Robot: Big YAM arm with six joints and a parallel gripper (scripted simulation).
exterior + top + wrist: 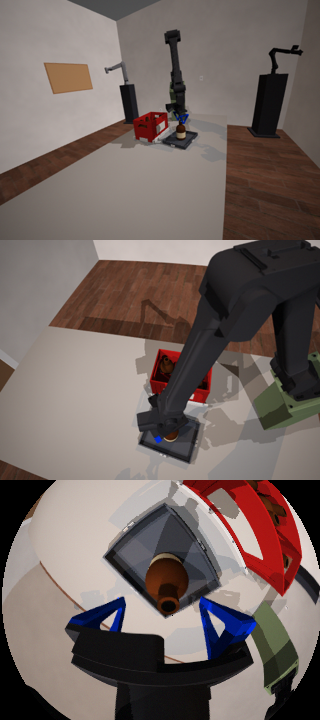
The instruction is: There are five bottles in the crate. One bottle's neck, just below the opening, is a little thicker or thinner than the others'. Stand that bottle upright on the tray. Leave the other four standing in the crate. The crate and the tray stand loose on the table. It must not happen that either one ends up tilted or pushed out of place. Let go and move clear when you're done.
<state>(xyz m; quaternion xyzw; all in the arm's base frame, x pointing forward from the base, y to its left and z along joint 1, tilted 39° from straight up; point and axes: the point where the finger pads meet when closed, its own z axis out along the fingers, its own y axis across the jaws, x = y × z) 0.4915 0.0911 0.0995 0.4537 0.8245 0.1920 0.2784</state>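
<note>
The brown bottle lies 8 cm below my hand and 1 cm behind it. The rest, counted from my hand: dark grey tray (15 cm below, 1 cm behind); then crate (27 cm to the right, 8 cm below, 6 cm behind).
</note>
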